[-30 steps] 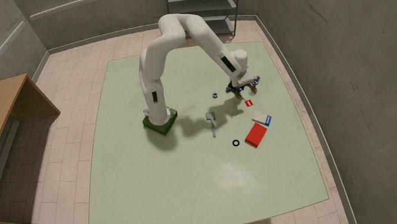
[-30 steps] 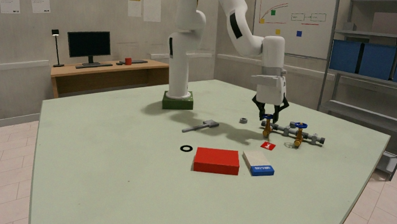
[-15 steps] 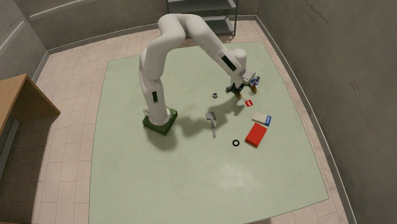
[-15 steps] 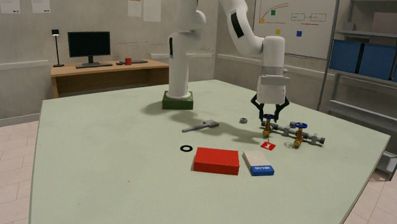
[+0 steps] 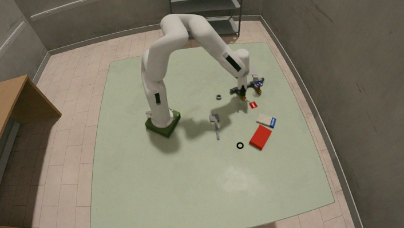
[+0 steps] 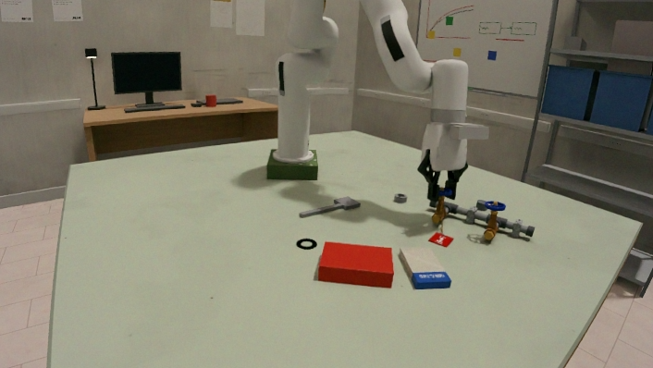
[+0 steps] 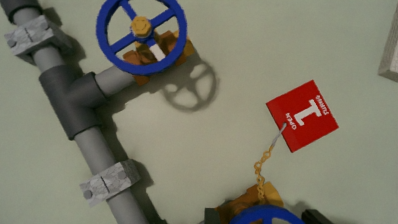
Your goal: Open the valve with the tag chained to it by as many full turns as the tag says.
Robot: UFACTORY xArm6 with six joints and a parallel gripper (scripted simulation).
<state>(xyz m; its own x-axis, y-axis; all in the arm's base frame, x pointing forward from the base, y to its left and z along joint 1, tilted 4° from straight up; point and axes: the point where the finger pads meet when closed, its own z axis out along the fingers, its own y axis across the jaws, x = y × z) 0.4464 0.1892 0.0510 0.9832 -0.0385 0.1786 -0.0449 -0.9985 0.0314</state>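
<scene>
My gripper is now 8 cm above the red tag, 7 cm short of it and 4 cm to the left of it. The rest, counted from my hand: grey nut (14 cm behind, 7 cm below); then white-and-blue box (16 cm to the right, 14 cm ahead, 7 cm below); then grey scraper (19 cm to the right, 16 cm behind, 7 cm below).
</scene>
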